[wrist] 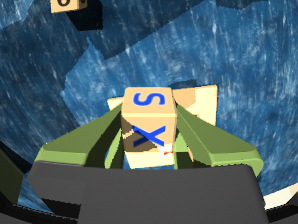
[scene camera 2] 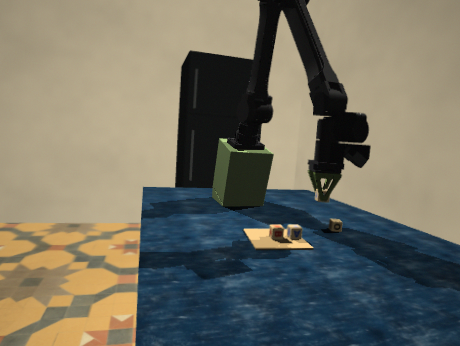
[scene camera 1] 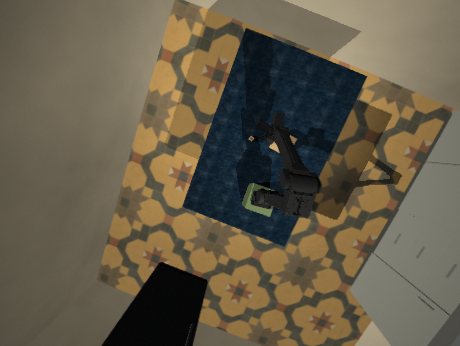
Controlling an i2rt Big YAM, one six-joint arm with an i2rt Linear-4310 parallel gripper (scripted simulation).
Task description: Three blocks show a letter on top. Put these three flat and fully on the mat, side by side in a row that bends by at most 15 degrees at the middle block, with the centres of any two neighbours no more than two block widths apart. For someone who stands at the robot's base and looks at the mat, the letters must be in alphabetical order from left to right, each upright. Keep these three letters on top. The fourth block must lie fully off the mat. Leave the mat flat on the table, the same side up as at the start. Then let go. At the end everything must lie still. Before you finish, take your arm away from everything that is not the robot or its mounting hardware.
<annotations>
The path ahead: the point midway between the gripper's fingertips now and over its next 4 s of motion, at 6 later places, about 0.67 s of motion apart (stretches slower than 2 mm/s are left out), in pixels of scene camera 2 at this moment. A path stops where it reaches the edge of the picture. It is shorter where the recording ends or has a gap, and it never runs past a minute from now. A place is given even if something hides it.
My gripper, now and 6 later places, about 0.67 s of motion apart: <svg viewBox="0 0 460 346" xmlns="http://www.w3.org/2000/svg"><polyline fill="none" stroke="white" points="321,199 263,197 259,199 256,228 256,234 257,236 258,231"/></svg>
</annotations>
